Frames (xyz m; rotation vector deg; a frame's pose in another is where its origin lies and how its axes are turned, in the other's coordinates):
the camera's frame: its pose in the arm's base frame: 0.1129 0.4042 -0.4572 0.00 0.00 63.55
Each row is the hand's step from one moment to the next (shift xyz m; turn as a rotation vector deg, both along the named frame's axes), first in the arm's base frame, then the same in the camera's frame.
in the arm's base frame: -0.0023 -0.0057 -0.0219 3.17 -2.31 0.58
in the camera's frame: -0.0061 -0.0005 -0.0219 -0.66 -3.87 0.58
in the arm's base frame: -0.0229 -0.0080 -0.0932 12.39 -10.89 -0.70
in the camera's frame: -0.0174 0.0169 -0.0932 -4.23 -15.94 -0.70
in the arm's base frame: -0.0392 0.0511 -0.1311 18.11 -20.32 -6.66
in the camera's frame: 0.0283 0.0579 -0.1311 -10.13 -25.27 -6.66
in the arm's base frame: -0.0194 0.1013 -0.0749 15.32 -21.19 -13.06
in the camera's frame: 0.0821 0.0625 -0.0749 -12.15 -23.15 -13.06
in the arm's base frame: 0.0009 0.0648 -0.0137 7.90 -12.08 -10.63
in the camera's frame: 0.0584 0.0281 -0.0137 -7.30 -12.45 -10.63
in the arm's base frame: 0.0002 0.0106 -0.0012 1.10 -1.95 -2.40
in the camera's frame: 0.0096 0.0045 -0.0012 -1.26 -1.85 -2.40
